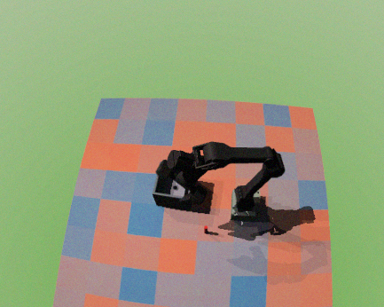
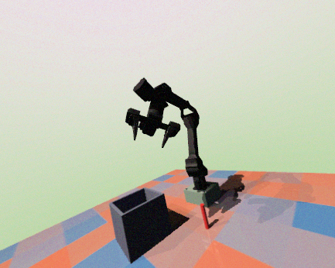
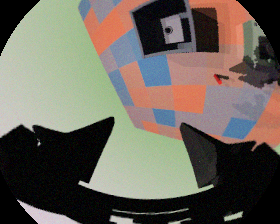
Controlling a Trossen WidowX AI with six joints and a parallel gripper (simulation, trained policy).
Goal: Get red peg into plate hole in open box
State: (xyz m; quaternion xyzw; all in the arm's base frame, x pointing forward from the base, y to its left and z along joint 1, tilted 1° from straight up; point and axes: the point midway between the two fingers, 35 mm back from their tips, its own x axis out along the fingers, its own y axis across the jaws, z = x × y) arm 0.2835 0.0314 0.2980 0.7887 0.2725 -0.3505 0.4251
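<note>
Now: gripper tip 130 mm past the red peg, 60 mm to the right of it and 290 mm above it. Round my gripper tip: pale grey plate: 10 mm behind, 150 mm to the right, 280 mm below.
</note>
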